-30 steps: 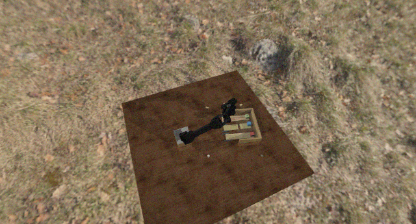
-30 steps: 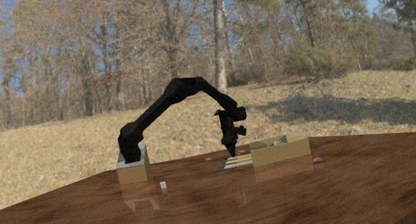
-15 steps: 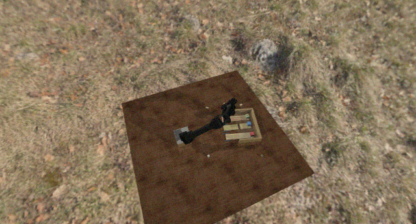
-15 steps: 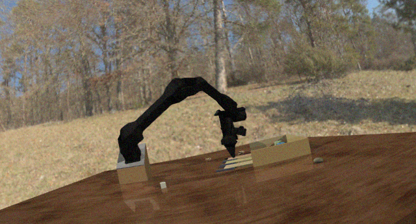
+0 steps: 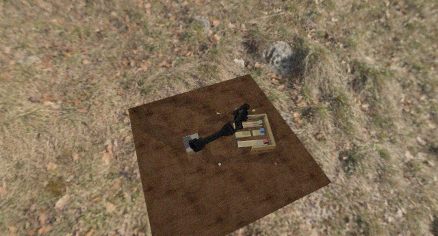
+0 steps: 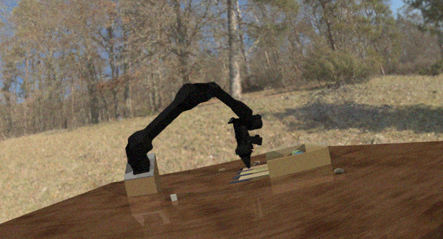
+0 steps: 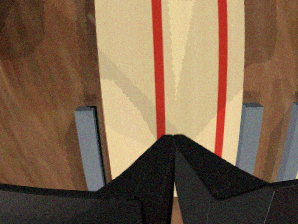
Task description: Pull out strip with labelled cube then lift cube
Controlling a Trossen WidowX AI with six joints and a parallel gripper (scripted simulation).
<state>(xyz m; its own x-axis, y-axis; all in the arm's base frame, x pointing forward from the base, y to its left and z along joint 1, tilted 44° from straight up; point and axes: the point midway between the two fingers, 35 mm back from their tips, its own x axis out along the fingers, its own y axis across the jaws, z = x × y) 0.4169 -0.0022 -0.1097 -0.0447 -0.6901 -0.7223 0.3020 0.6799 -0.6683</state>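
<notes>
The green labelled cube is 20 cm ahead of my gripper tip, 6 cm to the right of it and 1 cm above it. Also, from my gripper tip: green-patterned strip (1 cm ahead, 10 cm to the right); pebble (12 cm ahead, 45 cm to the right); white block (29 cm behind, 27 cm to the right).
</notes>
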